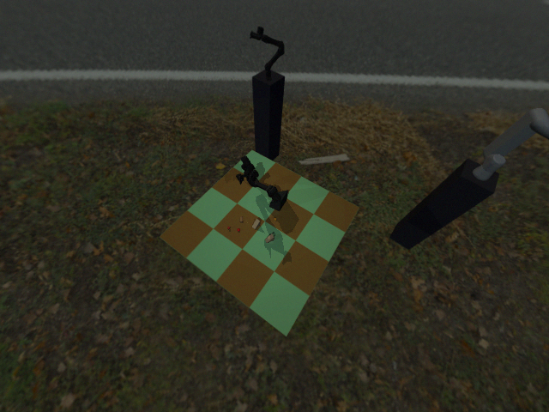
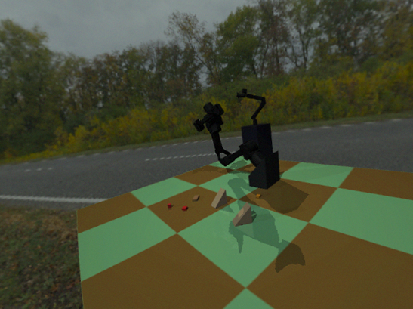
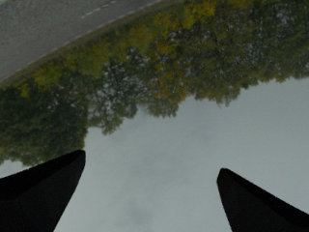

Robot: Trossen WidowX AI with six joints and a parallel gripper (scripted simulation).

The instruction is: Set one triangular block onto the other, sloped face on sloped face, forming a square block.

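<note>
Right now my gripper tip is 38 cm above the wooden block, 36 cm to the right of it and 10 cm short of it. Round my gripper tip: small orange piece: 39 cm below, 26 cm to the left, 8 cm behind; small brown piece: 39 cm below, 12 cm ahead, 3 cm to the left.
</note>
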